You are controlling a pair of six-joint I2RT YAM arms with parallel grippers.
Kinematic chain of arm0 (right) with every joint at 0, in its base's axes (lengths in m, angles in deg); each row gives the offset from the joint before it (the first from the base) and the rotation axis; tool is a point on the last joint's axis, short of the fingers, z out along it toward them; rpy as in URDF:
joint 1: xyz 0 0 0.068 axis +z
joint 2: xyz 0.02 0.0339 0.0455 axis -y
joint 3: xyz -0.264 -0.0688 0 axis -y
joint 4: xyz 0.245 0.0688 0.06 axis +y
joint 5: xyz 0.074 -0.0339 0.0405 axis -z
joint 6: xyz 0.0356 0 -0.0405 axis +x
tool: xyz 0 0 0 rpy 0 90 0
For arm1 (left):
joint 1: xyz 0 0 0.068 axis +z
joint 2: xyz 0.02 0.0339 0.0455 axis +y
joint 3: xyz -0.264 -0.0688 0 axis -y
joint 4: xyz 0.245 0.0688 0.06 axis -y
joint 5: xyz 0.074 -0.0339 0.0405 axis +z
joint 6: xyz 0.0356 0 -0.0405 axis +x
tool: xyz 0 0 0 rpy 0 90 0
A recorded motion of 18 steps. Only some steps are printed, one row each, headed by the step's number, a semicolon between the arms.
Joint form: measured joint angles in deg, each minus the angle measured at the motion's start. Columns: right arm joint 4, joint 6, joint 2, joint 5, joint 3, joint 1; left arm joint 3, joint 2, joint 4, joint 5, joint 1, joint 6.
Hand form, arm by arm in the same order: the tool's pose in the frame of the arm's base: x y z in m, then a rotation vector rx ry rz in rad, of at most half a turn. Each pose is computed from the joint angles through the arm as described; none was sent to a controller.
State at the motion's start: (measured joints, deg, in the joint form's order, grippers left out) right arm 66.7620 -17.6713 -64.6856 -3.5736 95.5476 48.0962; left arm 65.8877 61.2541 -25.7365 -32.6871 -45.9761 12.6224
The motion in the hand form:
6: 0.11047 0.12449 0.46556 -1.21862 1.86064 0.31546; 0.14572 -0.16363 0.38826 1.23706 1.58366 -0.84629
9: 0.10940 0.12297 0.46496 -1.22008 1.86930 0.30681; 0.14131 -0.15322 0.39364 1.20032 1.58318 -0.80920
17: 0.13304 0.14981 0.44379 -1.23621 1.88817 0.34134; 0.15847 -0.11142 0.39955 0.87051 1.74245 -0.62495
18: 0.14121 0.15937 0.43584 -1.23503 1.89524 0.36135; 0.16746 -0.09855 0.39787 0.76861 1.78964 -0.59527
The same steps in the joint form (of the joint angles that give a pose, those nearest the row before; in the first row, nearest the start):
6: 1.66 -0.04 1.16 2.49 0.00 0.09; 0.07 -2.01 -3.52 3.80 2.16 0.04
9: 2.34 -0.04 1.33 2.84 0.00 0.09; 0.07 -4.15 -4.50 5.29 3.17 0.02
17: -4.39 0.46 -1.99 0.92 -4.59 -0.17; 0.04 -7.19 -6.19 12.17 14.56 -5.38
18: -7.04 1.05 -3.26 0.11 -6.14 -0.22; -0.24 -7.15 -6.14 12.11 19.19 -7.32

